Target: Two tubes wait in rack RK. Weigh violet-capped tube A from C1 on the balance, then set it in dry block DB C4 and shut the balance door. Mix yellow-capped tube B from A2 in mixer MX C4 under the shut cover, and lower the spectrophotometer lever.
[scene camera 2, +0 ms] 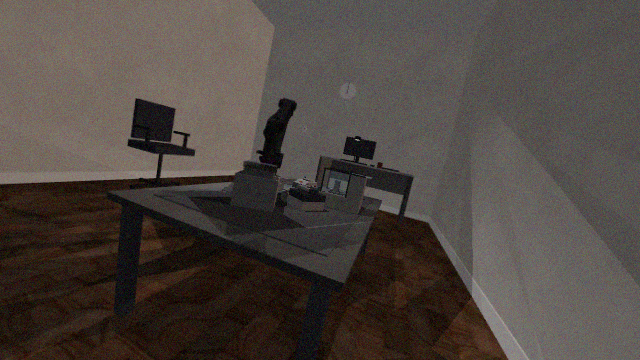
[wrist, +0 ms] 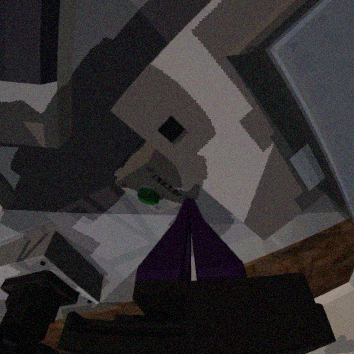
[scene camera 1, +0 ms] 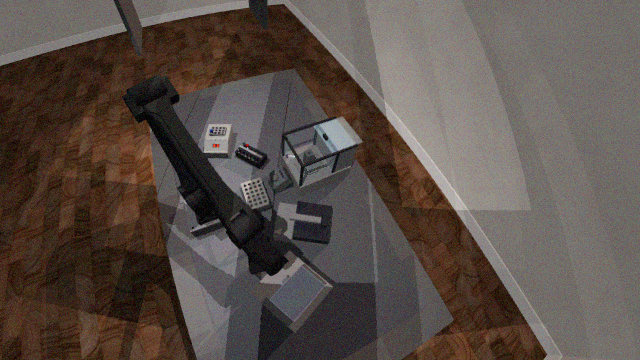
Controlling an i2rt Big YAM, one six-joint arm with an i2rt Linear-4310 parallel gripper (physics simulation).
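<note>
My gripper (wrist: 189,203) is shut and empty, its purple fingertips by the mixer's front side in the wrist view; the arm hides it in scene camera 1. The mixer (scene camera 1: 280,312) (scene camera 2: 254,189) (wrist: 235,170) has a blue-grey cover (scene camera 1: 300,291) (wrist: 320,75); its green button (wrist: 148,195) shows just left of the fingertips. A white block (scene camera 1: 217,142) has a grid of wells, with a blue spot at one corner well. The balance (scene camera 1: 322,162) (scene camera 2: 356,192) is a glass-sided box; its door state is unclear. A pale rack (scene camera 1: 256,194) shows holes. No yellow cap can be made out.
A dark device with a pale bar (scene camera 1: 307,219), likely the spectrophotometer, stands between mixer and balance. A black rack (scene camera 1: 251,155) with a red spot and a small grey unit (scene camera 1: 280,178) stand near the balance. The arm crosses the left side of the table (scene camera 1: 400,300) (scene camera 2: 300,255).
</note>
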